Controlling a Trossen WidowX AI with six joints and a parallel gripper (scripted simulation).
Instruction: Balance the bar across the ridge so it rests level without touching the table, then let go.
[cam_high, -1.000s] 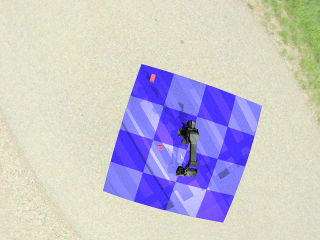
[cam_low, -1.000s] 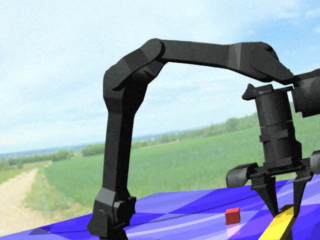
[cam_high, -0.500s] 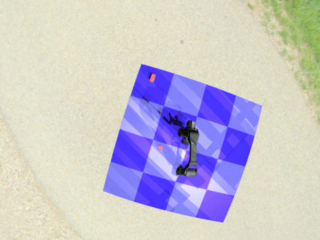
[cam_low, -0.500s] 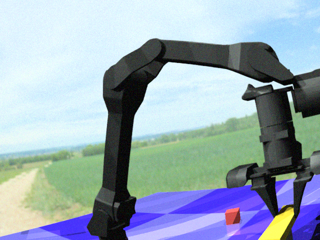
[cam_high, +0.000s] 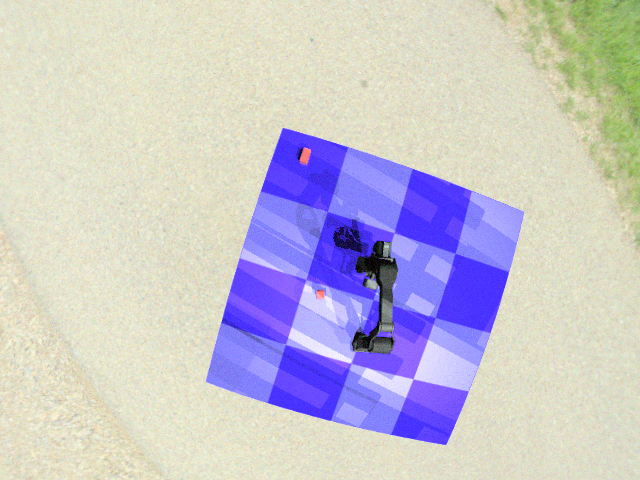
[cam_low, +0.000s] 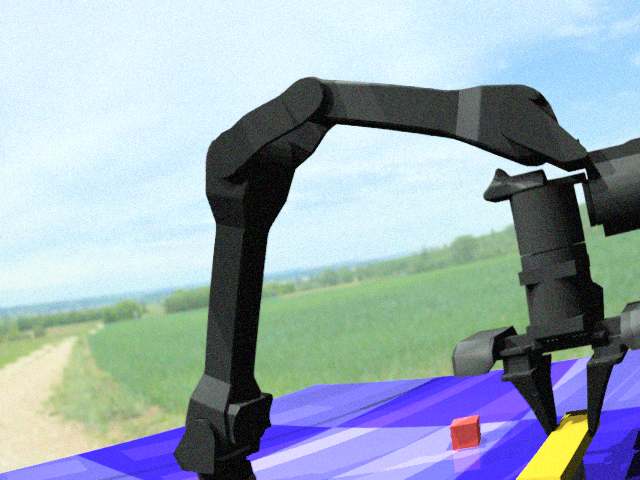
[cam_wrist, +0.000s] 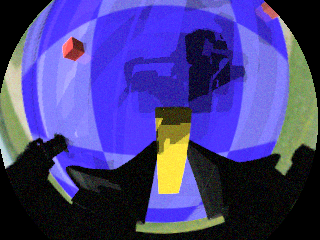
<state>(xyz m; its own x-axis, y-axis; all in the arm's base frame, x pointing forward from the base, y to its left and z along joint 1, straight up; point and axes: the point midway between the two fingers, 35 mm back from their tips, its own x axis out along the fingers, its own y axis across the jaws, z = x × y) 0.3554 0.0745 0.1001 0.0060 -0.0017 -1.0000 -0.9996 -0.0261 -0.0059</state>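
The yellow bar is 3 cm to the right of my gripper tip. The rest, counted from my gripper tip: small red cube (20 cm behind, 17 cm to the left, 5 cm below).
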